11 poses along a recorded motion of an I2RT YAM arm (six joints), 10 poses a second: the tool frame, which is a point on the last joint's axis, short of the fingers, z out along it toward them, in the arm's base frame.
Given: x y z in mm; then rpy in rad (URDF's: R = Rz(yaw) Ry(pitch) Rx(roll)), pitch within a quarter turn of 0, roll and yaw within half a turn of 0.
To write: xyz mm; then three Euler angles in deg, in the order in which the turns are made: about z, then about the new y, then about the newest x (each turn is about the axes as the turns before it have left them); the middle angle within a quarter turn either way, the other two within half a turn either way. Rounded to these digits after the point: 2 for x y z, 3 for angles.
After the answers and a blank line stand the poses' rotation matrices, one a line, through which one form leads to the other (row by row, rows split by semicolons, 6 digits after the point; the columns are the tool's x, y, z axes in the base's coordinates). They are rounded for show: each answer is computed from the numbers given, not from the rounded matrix.
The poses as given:
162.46, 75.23, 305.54, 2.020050, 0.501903, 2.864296
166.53, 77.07, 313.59, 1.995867, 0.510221, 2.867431
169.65, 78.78, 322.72, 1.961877, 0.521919, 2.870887
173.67, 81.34, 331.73, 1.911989, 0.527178, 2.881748
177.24, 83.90, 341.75, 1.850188, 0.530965, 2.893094
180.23, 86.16, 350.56, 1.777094, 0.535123, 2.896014
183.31, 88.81, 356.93, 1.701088, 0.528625, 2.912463
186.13, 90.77, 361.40, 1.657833, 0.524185, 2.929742
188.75, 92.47, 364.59, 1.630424, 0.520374, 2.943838
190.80, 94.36, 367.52, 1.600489, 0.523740, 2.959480
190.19, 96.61, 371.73, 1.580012, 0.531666, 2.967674
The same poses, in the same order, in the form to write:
162.46, 75.23, 305.54, 164.112, 28.757, 115.740
166.53, 77.07, 313.59, 164.292, 29.234, 114.355
169.65, 78.78, 322.72, 164.490, 29.904, 112.407
173.67, 81.34, 331.73, 165.112, 30.205, 109.549
177.24, 83.90, 341.75, 165.762, 30.422, 106.008
180.23, 86.16, 350.56, 165.929, 30.660, 101.820
183.31, 88.81, 356.93, 166.872, 30.288, 97.465
186.13, 90.77, 361.40, 167.862, 30.034, 94.987
188.75, 92.47, 364.59, 168.669, 29.815, 93.416
190.80, 94.36, 367.52, 169.566, 30.008, 91.701
190.19, 96.61, 371.73, 170.035, 30.462, 90.528

-0.843179 -0.297911 0.447547; 0.239994 0.536337 0.809163; -0.481095 0.789678 -0.380731
-0.840046 -0.316644 0.440522; 0.236258 0.517439 0.822460; -0.488370 0.794980 -0.359862
-0.835295 -0.342184 0.430340; 0.231809 0.490557 0.840011; -0.498545 0.801414 -0.330438
-0.835218 -0.372209 0.404810; 0.222047 0.445188 0.867469; -0.503096 0.814413 -0.289181
-0.835831 -0.403954 0.371764; 0.212086 0.387011 0.897353; -0.506366 0.828881 -0.237802
-0.834397 -0.434359 0.339285; 0.209131 0.320040 0.924034; -0.509947 0.841966 -0.176202
-0.840933 -0.457493 0.289019; 0.196127 0.240109 0.950727; -0.504347 0.856182 -0.112189
-0.846377 -0.469188 0.252008; 0.182037 0.189827 0.964794; -0.500508 0.862455 -0.075255
-0.850723 -0.474940 0.225171; 0.170462 0.155942 0.972946; -0.497205 0.866091 -0.051704
-0.851635 -0.486258 0.195630; 0.156831 0.119733 0.980341; -0.500122 0.865573 -0.025709
-0.848960 -0.497706 0.177637; 0.149157 0.096801 0.984064; -0.506970 0.861927 -0.007943

